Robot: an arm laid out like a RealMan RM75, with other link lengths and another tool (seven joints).
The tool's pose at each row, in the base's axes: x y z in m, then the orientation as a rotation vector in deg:
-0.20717, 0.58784, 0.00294, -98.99, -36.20, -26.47
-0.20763, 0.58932, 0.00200, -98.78, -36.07, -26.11
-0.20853, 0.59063, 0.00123, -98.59, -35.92, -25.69
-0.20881, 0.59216, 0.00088, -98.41, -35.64, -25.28
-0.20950, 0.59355, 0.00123, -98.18, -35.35, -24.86
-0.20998, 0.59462, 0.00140, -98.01, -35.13, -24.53
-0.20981, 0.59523, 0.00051, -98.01, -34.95, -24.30
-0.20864, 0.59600, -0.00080, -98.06, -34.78, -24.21
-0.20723, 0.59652, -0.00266, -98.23, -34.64, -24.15
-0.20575, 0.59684, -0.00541, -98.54, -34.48, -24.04
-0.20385, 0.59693, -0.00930, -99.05, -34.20, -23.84
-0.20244, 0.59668, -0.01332, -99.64, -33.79, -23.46
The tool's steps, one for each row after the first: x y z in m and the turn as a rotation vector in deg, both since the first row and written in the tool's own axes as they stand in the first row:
-0.00068, 0.00016, 0.00167, 0.31, -0.07, 0.25
-0.00162, -0.00005, 0.00315, 0.63, -0.18, 0.55
-0.00179, -0.00023, 0.00473, 0.93, -0.21, 0.94
-0.00188, -0.00117, 0.00601, 1.27, -0.23, 1.33
-0.00196, -0.00179, 0.00701, 1.54, -0.25, 1.63
-0.00227, -0.00111, 0.00782, 1.61, -0.29, 1.88
-0.00203, 0.00048, 0.00885, 1.59, -0.26, 2.05
-0.00198, 0.00269, 0.00978, 1.45, -0.28, 2.19
-0.00245, 0.00564, 0.01072, 1.20, -0.35, 2.40
-0.00333, 0.00977, 0.01170, 0.79, -0.48, 2.75
-0.00473, 0.01374, 0.01240, 0.36, -0.67, 3.30

